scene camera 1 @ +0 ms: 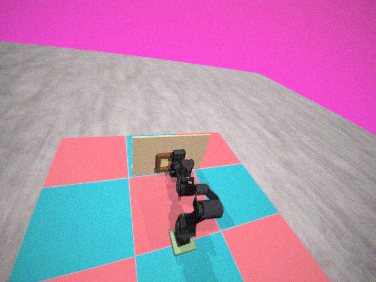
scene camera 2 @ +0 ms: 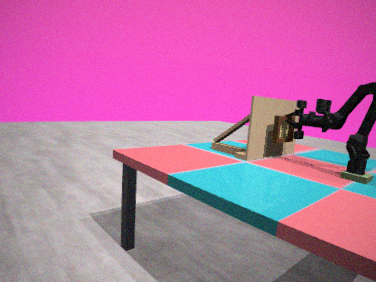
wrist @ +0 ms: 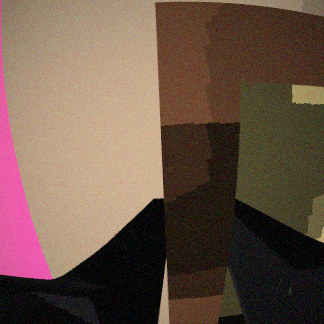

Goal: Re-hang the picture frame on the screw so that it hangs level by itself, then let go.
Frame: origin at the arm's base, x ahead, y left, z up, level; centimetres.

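Seen in the pictures: gripper, fingertip midpoint: [scene camera 1: 173,153] [scene camera 2: 284,117] [wrist: 190,207]; arm's base, link origin: [scene camera 1: 181,237] [scene camera 2: 355,172].
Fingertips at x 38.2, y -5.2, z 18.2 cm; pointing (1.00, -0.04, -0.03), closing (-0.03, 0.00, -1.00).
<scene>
Offsets run from my fingertips to a thing's top centre. Level surfaces: height alone.
The picture frame, brown with a yellow-green panel @[dx -0.9, dy +1.3, dz +1.1 cm] [scene camera 1: 158,164] [scene camera 2: 277,131] [wrist: 186,75], is upright and looks about level in front of the tan board [scene camera 1: 143,156] [scene camera 2: 259,127] [wrist: 85,125]. Its shadow falls on the board in the second scene view; whether the frame touches the board is unclear. My gripper [scene camera 1: 173,164] [scene camera 2: 292,120] [wrist: 190,207] is shut on a side rail of the frame, on the right side as seen in the first scene view, with one finger on each side of the rail. The screw does not show, and the contact behind the frame is hidden.
A slanted brace [scene camera 2: 232,129] and a wooden foot @[dx +22.3, dy +15.0, dz -16.9 cm] [scene camera 2: 229,149] support the board from behind. The arm stands on a green base plate [scene camera 1: 191,248] [scene camera 2: 364,179] on the red and blue checkered table @[dz -20.7 cm] [scene camera 1: 85,215] [scene camera 2: 225,192]. The arm reaches across to the board.
</scene>
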